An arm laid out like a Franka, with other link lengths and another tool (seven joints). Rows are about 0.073 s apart.
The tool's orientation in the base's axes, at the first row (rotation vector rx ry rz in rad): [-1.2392, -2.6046, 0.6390]
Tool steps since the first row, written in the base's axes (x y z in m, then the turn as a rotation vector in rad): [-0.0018, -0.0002, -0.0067, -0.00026, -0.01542, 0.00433]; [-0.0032, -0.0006, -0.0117, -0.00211, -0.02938, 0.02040]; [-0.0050, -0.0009, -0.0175, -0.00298, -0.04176, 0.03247]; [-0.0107, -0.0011, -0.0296, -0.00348, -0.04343, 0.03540]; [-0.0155, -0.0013, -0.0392, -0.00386, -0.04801, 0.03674]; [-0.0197, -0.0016, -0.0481, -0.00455, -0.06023, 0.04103]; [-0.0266, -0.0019, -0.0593, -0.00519, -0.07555, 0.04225]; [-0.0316, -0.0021, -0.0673, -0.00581, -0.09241, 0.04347]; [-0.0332, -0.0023, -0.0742, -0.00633, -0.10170, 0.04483]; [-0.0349, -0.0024, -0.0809, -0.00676, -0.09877, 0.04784]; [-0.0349, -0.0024, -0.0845, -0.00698, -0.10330, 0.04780]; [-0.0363, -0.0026, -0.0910, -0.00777, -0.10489, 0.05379]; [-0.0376, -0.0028, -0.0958, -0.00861, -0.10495, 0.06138]
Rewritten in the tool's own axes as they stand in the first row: [0.0011, 0.0017, 0.0066, -0.01183, -0.01077, 0.00086]; [0.0017, 0.0028, 0.0117, -0.02171, -0.02717, -0.00861]; [0.0027, 0.0040, 0.0176, -0.03092, -0.04020, -0.01534]; [0.0064, 0.0055, 0.0303, -0.03194, -0.04281, -0.01727]; [0.0094, 0.0064, 0.0406, -0.03526, -0.04624, -0.01696]; [0.0120, 0.0074, 0.0501, -0.04434, -0.05550, -0.01688]; [0.0163, 0.0076, 0.0625, -0.05581, -0.06506, -0.01315]; [0.0195, 0.0076, 0.0714, -0.06847, -0.07546, -0.00896]; [0.0204, 0.0096, 0.0781, -0.07535, -0.08163, -0.00721]; [0.0215, 0.0114, 0.0847, -0.07286, -0.08166, -0.01061]; [0.0216, 0.0130, 0.0879, -0.07622, -0.08433, -0.00914]; [0.0224, 0.0149, 0.0942, -0.07704, -0.08849, -0.01373]; [0.0232, 0.0161, 0.0990, -0.07668, -0.09257, -0.02017]
